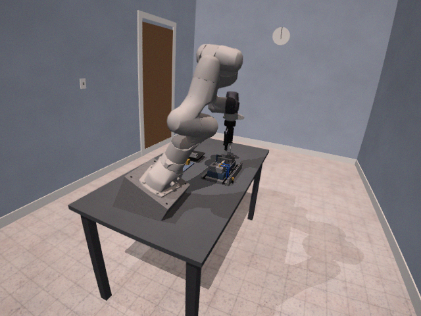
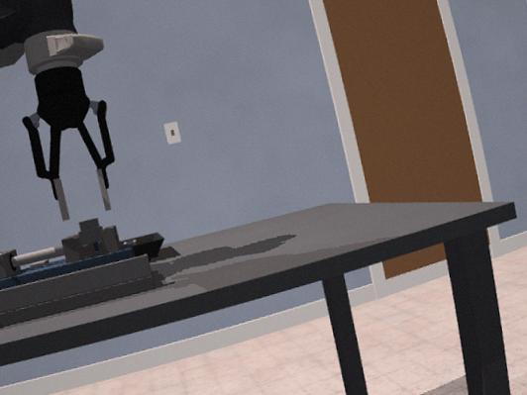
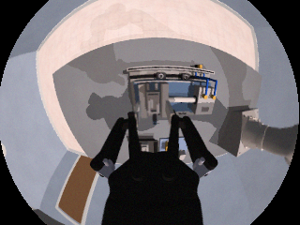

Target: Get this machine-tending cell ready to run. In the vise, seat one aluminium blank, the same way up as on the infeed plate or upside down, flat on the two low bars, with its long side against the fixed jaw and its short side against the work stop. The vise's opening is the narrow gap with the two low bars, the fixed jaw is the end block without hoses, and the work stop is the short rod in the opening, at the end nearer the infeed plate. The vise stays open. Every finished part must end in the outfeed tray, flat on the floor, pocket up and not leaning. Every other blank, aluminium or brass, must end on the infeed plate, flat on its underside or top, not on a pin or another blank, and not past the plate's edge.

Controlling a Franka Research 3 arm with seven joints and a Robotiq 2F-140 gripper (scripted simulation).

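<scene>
Now: the work stop 50 mm to the left of my hand and 60 mm below it. From my hand the other things lie so: vise guard rail: 80 mm behind, 90 mm to the right, 120 mm below; then vise: 70 mm behind, 10 mm to the left, 110 mm below; then brass blank: 60 mm behind, 290 mm to the left, 130 mm below.
</scene>
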